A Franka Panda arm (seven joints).
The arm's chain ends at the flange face. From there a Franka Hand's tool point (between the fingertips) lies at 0.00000 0.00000 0.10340 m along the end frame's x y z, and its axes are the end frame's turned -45 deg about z.
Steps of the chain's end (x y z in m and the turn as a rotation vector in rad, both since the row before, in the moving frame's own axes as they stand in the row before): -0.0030, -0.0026, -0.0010, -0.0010, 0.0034, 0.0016; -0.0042, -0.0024, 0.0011, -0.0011, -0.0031, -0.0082; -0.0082, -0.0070, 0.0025, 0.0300, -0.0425, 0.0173; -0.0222, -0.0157, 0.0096, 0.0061, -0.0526, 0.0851; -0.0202, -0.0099, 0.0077, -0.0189, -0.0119, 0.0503; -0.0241, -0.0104, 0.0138, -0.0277, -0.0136, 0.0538; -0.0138, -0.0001, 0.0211, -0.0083, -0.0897, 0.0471; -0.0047, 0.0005, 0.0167, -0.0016, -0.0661, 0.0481; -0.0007, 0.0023, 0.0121, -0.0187, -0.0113, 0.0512
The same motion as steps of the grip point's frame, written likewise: -0.0001, -0.0036, -0.0010, -0.0031, 0.0017, 0.0016; -0.0016, -0.0048, 0.0011, 0.0014, -0.0030, -0.0082; -0.0017, -0.0161, 0.0024, 0.0513, -0.0088, 0.0173; -0.0078, -0.0312, 0.0095, 0.0415, -0.0329, 0.0851; -0.0095, -0.0208, 0.0077, -0.0049, -0.0218, 0.0503; -0.0127, -0.0234, 0.0138, -0.0100, -0.0292, 0.0538; -0.0167, -0.0159, 0.0207, 0.0576, -0.0693, 0.0471; -0.0085, -0.0078, 0.0165, 0.0456, -0.0479, 0.0481; -0.0043, 0.0016, 0.0121, -0.0052, -0.0212, 0.0512
